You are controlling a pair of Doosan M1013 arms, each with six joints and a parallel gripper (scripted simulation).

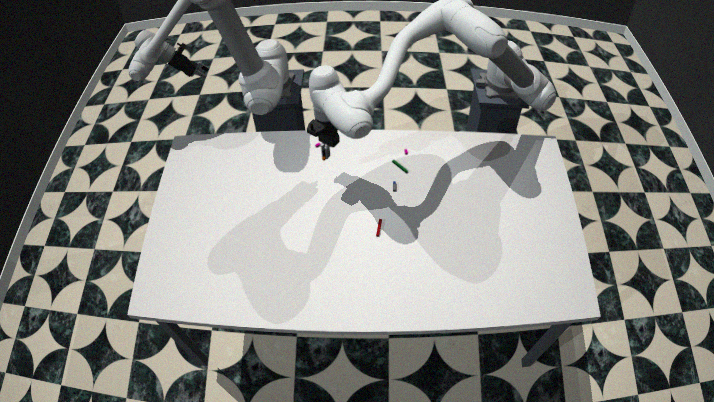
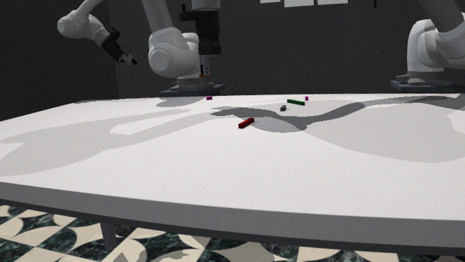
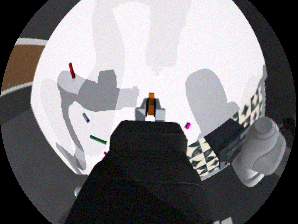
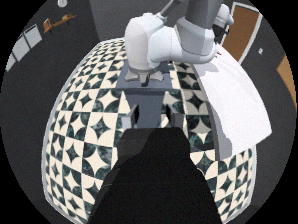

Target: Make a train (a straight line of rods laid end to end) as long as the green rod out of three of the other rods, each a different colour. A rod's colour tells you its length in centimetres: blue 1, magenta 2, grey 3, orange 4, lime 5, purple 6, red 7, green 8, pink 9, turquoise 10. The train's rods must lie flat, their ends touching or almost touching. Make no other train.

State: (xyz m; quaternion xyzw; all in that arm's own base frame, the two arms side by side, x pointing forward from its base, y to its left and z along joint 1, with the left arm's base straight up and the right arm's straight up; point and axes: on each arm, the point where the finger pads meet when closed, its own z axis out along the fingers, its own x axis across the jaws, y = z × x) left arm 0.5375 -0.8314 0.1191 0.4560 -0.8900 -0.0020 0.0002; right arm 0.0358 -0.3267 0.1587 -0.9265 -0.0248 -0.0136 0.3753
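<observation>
Now: the grey rod 26 cm to the left of my left hand, 11 cm below it and 8 cm ahead of it. From my left hand the other things lie so: green rod: 28 cm to the left, 11 cm below, 3 cm behind; blue rod: 26 cm to the left, 11 cm below, 6 cm ahead; orange rod: 2 cm below.
</observation>
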